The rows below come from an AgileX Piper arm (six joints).
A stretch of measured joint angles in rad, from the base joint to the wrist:
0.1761, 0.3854, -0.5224, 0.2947, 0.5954, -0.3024
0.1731, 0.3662, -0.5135, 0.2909, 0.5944, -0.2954
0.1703, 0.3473, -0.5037, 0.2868, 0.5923, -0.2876
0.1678, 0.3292, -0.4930, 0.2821, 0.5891, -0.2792
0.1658, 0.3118, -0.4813, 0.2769, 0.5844, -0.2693
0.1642, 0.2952, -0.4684, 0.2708, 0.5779, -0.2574
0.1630, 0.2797, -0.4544, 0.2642, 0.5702, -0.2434
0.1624, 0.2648, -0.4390, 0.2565, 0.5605, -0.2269
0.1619, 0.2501, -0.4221, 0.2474, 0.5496, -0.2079
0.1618, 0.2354, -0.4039, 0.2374, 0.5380, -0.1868
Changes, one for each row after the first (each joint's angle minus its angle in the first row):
-0.0030, -0.0192, 0.0089, -0.0038, -0.0010, 0.0070
-0.0058, -0.0381, 0.0187, -0.0079, -0.0031, 0.0148
-0.0083, -0.0562, 0.0294, -0.0126, -0.0063, 0.0232
-0.0103, -0.0736, 0.0411, -0.0178, -0.0110, 0.0331
-0.0119, -0.0902, 0.0540, -0.0239, -0.0175, 0.0450
-0.0131, -0.1057, 0.0680, -0.0305, -0.0252, 0.0590
-0.0137, -0.1206, 0.0834, -0.0382, -0.0349, 0.0755
-0.0142, -0.1353, 0.1003, -0.0473, -0.0458, 0.0945
-0.0143, -0.1500, 0.1185, -0.0573, -0.0574, 0.1156

